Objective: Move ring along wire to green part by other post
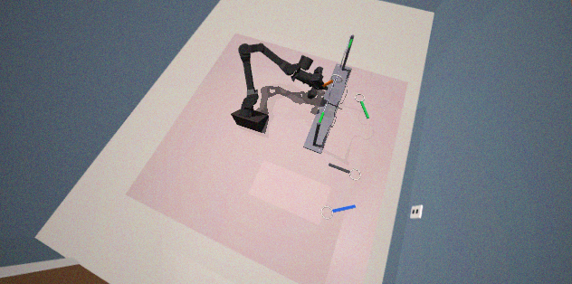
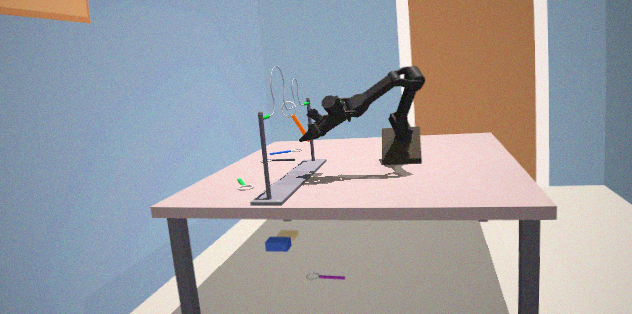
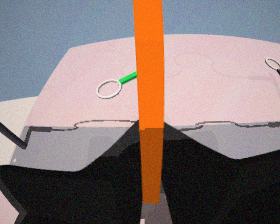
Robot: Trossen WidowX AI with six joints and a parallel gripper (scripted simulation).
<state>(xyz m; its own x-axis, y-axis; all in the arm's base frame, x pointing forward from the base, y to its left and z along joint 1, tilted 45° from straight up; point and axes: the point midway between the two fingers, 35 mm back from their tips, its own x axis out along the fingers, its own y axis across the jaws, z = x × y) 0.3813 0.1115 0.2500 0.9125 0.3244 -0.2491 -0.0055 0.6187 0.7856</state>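
My gripper tip is now 10 mm short of the orange-handled ring, 10 mm to the left of it and 90 mm below it. Also, from my gripper tip: green-handled ring 230 mm ahead, 50 mm to the left, 150 mm below; dark-handled ring 210 mm ahead, 400 mm to the right, 150 mm below; blue-handled ring 180 mm ahead, 620 mm to the right, 150 mm below.
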